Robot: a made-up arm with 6 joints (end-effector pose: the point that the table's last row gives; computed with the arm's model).
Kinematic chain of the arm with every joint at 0, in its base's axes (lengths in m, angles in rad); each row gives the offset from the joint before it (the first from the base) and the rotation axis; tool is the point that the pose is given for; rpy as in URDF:
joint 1: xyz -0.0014 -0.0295 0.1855 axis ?
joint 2: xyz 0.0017 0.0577 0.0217 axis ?
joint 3: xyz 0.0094 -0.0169 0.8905 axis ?
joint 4: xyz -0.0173 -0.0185 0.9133 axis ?
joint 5: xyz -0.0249 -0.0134 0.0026 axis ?
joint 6: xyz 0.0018 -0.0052 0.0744 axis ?
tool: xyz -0.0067 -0.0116 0.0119 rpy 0 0 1.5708
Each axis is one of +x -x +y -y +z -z.
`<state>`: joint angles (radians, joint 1 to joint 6).
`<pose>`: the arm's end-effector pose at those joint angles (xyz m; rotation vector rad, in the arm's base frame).
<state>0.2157 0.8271 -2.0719 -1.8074 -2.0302 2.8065</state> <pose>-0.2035 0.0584 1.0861 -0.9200 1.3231 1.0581</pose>
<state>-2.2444 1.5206 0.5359 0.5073 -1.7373 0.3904</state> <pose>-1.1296 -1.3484 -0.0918 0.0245 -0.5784 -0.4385</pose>
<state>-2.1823 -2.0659 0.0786 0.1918 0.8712 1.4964</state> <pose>0.9683 1.3429 -0.5636 -0.3880 1.1008 0.8145</pose>
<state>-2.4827 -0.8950 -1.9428 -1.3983 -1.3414 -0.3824</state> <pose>0.7916 0.4239 -0.1318 1.7621 0.5795 0.3437</pose>
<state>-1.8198 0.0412 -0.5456 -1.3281 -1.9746 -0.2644</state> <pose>0.2162 0.3644 1.8292 -2.1708 1.1831 -1.4723</pose>
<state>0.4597 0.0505 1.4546 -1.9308 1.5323 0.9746</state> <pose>0.8709 0.3749 1.2235 1.0565 0.5886 -0.0564</pose>
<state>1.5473 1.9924 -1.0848 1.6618 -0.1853 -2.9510</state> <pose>0.0478 1.5646 0.4575 -0.4586 0.9531 1.5955</pose>
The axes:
joint 1: +z
joint 2: +y
joint 3: +y
joint 4: +z
joint 5: +y
joint 6: +z

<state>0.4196 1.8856 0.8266 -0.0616 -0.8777 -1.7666</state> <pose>1.2249 0.5378 -0.9070 -0.6227 1.7299 0.1729</pose>
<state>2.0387 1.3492 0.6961 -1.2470 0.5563 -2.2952</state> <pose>-0.7983 1.5412 -0.0437 -2.0995 -0.6012 -0.5173</pose>
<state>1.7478 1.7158 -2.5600 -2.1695 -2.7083 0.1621</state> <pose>-0.1321 0.2008 0.6173 -1.6824 -1.1016 -0.0119</pose>
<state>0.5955 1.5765 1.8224 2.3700 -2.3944 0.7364</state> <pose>0.5119 0.2994 -0.6178 0.5815 -0.1042 0.4510</pose>
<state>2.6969 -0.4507 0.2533 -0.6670 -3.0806 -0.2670</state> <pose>0.5266 -0.2968 1.8158 1.0737 -2.8105 -0.1237</pose>
